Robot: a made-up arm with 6 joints.
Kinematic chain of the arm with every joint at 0, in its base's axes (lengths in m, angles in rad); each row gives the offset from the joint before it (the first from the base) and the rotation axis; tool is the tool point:
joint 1: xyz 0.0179 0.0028 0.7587 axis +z
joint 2: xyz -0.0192 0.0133 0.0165 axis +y
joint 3: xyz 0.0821 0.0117 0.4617 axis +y
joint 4: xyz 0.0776 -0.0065 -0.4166 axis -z
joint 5: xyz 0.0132 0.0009 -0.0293 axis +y
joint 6: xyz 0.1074 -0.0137 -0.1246 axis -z
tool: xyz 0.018 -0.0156 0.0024
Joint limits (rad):
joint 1: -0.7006..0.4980
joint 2: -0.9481..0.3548
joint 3: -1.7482..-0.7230
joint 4: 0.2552..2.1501
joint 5: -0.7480..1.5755
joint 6: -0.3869..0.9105
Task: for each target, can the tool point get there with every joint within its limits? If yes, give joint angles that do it. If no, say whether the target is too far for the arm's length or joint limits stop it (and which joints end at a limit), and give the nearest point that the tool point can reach.
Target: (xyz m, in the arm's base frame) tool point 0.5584 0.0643 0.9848
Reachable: yes | joints 0.1252 -0.1636 -0.9078 1.6879 0.6626 0.4999
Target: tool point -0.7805 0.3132 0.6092
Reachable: no: joint limits stop it (at a limit: joint 1, joint 2, joint 3, joint 4, joint 5, joint 6) | nearest point 0.0124 -0.1634 1.1118 | short by 1.053 m
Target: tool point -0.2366 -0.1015 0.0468
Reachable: no: joint limits stop it (at a limit: joint 1, joint 2, joint 3, joint 4) | nearest point 0.2545 -0.3171 0.6552 | short by 0.811 m
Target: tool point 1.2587 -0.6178 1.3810
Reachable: no: too far | nearest point 0.7729 -0.3748 1.2293 | short by 0.564 m
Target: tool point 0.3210 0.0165 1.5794
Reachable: yes | joints 0.2216 -0.5408 -1.5401 0.9686 0.4258 0.7918
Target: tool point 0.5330 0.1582 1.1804
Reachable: yes | joints 0.2370 -0.2848 -1.1184 1.5715 0.8870 0.7159
